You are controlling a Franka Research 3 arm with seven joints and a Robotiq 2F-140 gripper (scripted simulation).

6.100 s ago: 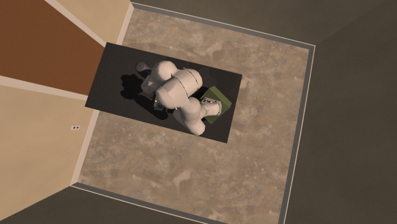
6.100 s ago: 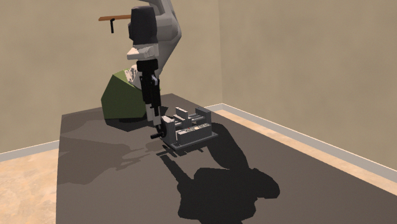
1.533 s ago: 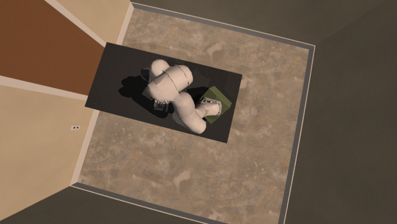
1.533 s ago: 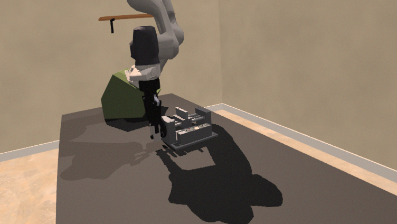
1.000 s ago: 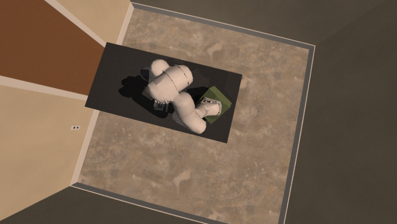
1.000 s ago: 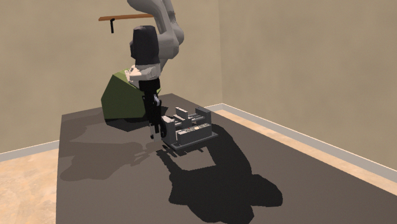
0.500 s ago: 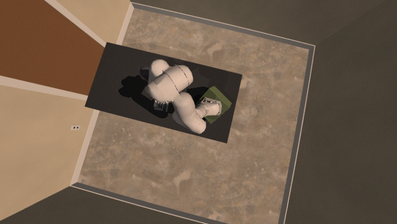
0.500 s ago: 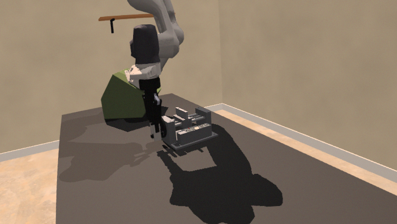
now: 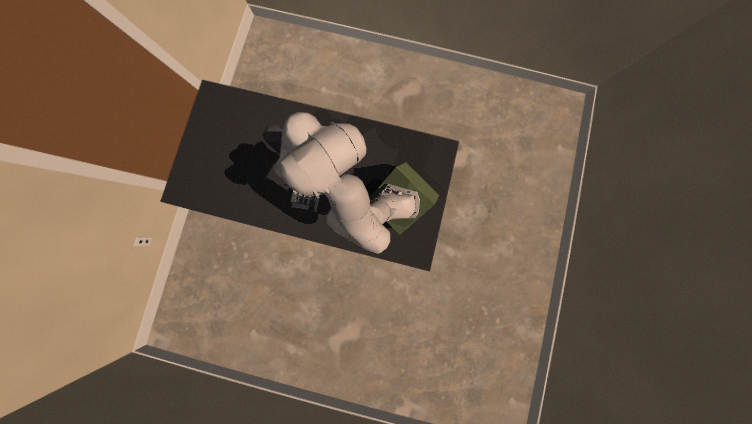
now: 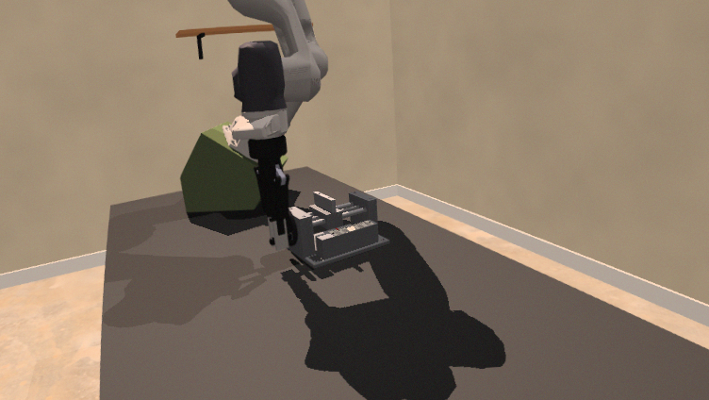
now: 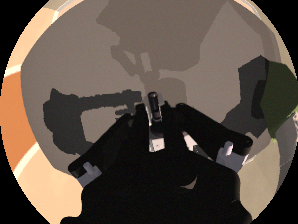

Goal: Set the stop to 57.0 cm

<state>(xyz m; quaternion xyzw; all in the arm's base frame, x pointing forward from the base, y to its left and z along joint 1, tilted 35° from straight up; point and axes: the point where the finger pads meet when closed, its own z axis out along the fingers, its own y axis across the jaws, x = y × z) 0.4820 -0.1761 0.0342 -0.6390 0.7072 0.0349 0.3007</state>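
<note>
Now: hand 130 mm to the right of the grey stop fixture, 20 mm past it and 10 mm below it. The rest, counted from my hand: handwheel (20 mm to the left, 10 mm below, 10 mm behind).
</note>
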